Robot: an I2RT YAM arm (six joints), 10 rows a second.
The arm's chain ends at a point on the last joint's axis. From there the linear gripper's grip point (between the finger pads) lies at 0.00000 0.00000 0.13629 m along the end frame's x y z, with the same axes.
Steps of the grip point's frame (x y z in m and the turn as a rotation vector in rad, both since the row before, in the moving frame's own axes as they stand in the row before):
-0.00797 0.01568 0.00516 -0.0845 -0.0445 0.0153
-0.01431 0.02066 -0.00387 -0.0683 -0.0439 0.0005
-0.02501 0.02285 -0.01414 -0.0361 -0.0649 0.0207
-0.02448 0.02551 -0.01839 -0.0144 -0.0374 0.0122
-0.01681 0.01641 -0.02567 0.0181 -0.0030 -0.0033
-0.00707 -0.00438 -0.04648 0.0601 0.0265 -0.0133
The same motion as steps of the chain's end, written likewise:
-0.00183 0.00423 0.00578 -0.0845 -0.0445 0.0153
-0.00833 0.01136 -0.00342 -0.0683 -0.0439 0.0005
-0.01612 0.01803 -0.01376 -0.0361 -0.0649 0.0207
-0.01937 0.02358 -0.01828 -0.0144 -0.0374 0.0122
-0.01640 0.01888 -0.02565 0.0181 -0.0030 -0.0033
-0.01062 0.00383 -0.04619 0.0601 0.0265 -0.0133

